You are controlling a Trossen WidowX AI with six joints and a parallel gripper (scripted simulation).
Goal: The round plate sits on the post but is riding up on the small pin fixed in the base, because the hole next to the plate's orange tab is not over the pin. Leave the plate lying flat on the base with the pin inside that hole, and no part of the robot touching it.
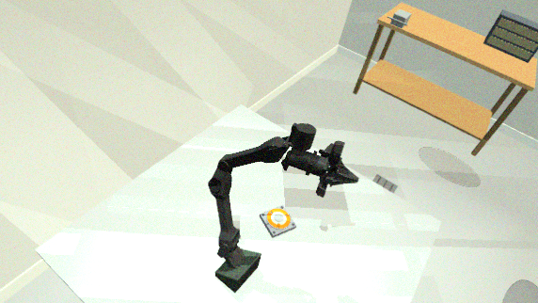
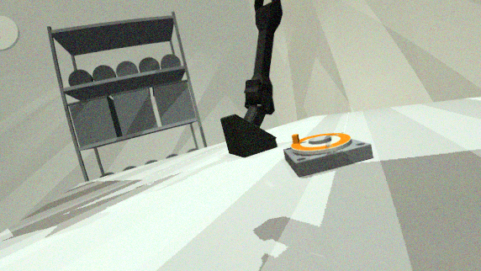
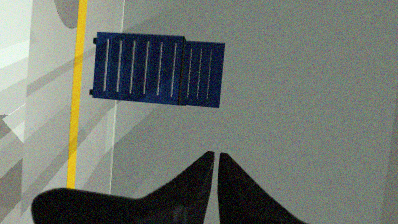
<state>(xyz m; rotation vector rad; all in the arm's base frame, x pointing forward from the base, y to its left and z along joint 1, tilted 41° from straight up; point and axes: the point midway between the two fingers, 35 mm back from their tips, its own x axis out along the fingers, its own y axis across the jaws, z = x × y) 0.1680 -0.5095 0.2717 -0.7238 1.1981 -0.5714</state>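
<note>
Right now the square grey base is 58 cm below my gripper tip, 24 cm to the left of it and 11 cm ahead of it.
</note>
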